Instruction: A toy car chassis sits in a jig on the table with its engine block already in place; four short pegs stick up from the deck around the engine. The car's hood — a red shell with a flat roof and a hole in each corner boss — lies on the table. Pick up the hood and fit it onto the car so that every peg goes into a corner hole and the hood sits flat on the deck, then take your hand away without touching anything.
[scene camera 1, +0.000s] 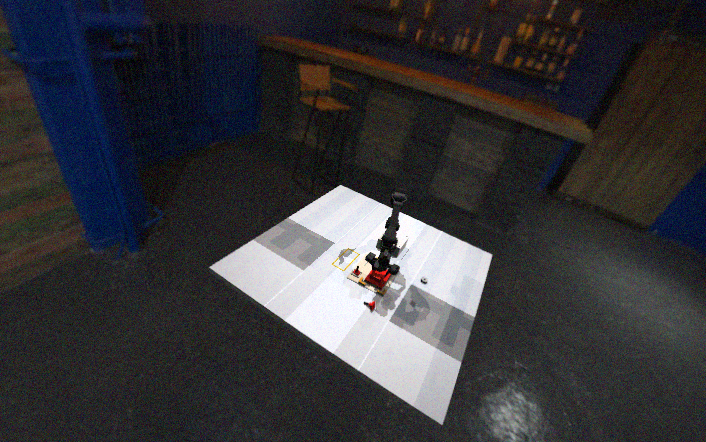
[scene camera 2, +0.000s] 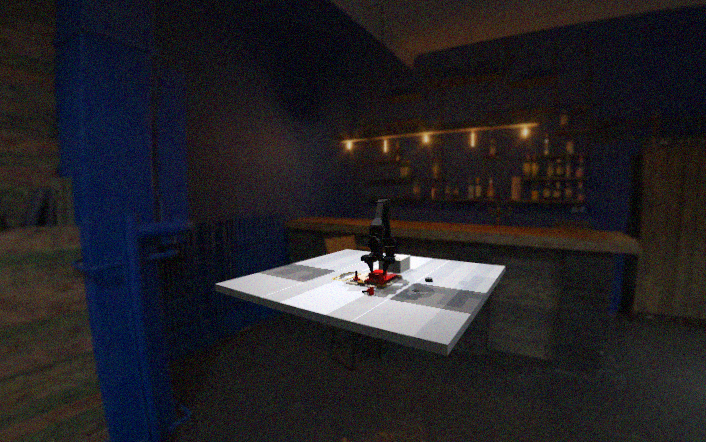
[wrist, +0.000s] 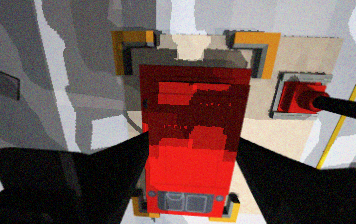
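Note:
From the wrist I can see a toy car (wrist: 242, 76) and a tan jig (wrist: 274, 59), and there's a red hood (wrist: 194, 128) as well as my gripper (wrist: 191, 138).

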